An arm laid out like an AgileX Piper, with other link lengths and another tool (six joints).
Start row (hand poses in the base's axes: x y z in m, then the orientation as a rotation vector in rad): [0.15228, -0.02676, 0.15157, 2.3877, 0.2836, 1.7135]
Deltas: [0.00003, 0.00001, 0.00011, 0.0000, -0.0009, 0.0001]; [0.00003, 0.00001, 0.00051, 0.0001, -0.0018, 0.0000]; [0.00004, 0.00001, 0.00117, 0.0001, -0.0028, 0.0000]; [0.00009, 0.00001, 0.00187, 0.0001, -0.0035, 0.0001]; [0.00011, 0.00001, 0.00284, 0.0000, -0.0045, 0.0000]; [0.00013, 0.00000, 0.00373, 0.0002, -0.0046, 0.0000]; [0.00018, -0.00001, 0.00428, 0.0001, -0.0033, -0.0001]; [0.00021, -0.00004, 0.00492, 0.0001, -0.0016, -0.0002]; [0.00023, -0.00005, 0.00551, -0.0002, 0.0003, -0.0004]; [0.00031, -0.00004, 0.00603, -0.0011, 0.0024, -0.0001]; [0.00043, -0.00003, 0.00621, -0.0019, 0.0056, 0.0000]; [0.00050, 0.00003, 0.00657, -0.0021, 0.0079, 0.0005]
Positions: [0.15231, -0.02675, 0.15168, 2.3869, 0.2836, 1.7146]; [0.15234, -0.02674, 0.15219, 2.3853, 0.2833, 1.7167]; [0.15238, -0.02673, 0.15336, 2.3828, 0.2828, 1.7200]; [0.15247, -0.02672, 0.15523, 2.3797, 0.2823, 1.7241]; [0.15258, -0.02671, 0.15807, 2.3755, 0.2816, 1.7292]; [0.15271, -0.02671, 0.16180, 2.3714, 0.2808, 1.7345]; [0.15289, -0.02672, 0.16608, 2.3684, 0.2801, 1.7383]; [0.15310, -0.02676, 0.17100, 2.3669, 0.2795, 1.7401]; [0.15333, -0.02681, 0.17651, 2.3669, 0.2792, 1.7395]; [0.15364, -0.02685, 0.18254, 2.3684, 0.2803, 1.7361]; [0.15407, -0.02688, 0.18875, 2.3723, 0.2827, 1.7287]; [0.15457, -0.02685, 0.19532, 2.3783, 0.2862, 1.7188]
